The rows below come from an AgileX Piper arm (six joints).
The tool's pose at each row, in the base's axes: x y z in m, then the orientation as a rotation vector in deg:
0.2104 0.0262 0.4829 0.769 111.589 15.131
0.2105 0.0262 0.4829 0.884 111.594 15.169
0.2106 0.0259 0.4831 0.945 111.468 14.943
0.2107 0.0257 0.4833 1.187 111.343 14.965
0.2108 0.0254 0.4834 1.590 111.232 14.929
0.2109 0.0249 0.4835 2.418 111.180 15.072
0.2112 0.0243 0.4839 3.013 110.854 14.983
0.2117 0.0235 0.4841 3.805 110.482 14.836
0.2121 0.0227 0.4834 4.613 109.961 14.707
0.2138 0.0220 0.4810 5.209 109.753 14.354
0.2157 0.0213 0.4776 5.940 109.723 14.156
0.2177 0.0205 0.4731 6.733 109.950 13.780
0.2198 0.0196 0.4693 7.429 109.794 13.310
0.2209 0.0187 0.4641 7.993 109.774 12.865
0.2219 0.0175 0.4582 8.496 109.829 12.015
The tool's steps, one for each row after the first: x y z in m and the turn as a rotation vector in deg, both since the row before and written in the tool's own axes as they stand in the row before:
0.0000 0.0000 0.0001 0.028 -0.003 0.099
-0.0003 -0.0003 0.0000 0.174 -0.147 -0.074
-0.0002 -0.0002 0.0000 0.086 -0.144 0.172
-0.0002 -0.0003 0.0000 0.204 -0.148 0.257
-0.0002 -0.0005 0.0000 0.287 -0.110 0.644
-0.0006 -0.0005 0.0000 0.309 -0.379 0.355
-0.0005 -0.0008 0.0003 0.439 -0.443 0.464
0.0004 -0.0010 0.0005 0.419 -0.588 0.479
0.0015 -0.0013 0.0023 0.508 -0.282 0.235
0.0023 -0.0015 0.0028 0.488 -0.097 0.411
0.0033 -0.0019 0.0033 0.670 0.139 0.374
0.0026 -0.0018 0.0031 0.643 -0.242 0.253
0.0042 -0.0021 0.0027 0.579 -0.095 0.175
0.0048 -0.0025 0.0028 0.838 -0.059 -0.065

